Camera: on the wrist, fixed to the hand. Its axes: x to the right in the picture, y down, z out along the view.
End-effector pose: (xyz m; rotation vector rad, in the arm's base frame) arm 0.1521 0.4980 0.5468 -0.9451 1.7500 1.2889
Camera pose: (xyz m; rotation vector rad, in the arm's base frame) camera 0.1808 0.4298 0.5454 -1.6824 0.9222 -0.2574
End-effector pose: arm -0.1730 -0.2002 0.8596 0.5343 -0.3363 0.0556
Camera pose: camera -0.1516 -0.2040 0.7889 1.1160 0.5026 -1.2332
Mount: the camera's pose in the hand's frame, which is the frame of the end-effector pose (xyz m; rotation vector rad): -0.0029 -0.0409 -0.0616 0.4756 0.3596 -1.5014
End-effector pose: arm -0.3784 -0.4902 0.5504 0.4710 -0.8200 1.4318
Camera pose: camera -0.3253 -0.4521 0.5156 0.8804 0.2682 0.2229
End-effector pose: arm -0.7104 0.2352 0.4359 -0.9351 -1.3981 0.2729
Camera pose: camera -0.6691 0.1832 0.4686 0.5520 -1.2641 -0.6492
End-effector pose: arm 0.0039 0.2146 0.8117 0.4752 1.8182 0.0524
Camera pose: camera -0.0647 0.1888 0.8217 -0.7111 2.1104 -1.3966
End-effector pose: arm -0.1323 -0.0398 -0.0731 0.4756 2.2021 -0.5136
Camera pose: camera -0.1893 -0.0437 -0.0261 1.0336 -2.3033 1.7391
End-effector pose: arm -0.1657 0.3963 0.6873 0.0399 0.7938 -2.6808
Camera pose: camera -0.1809 0.4621 0.6571 -0.0244 -0.0692 1.9427
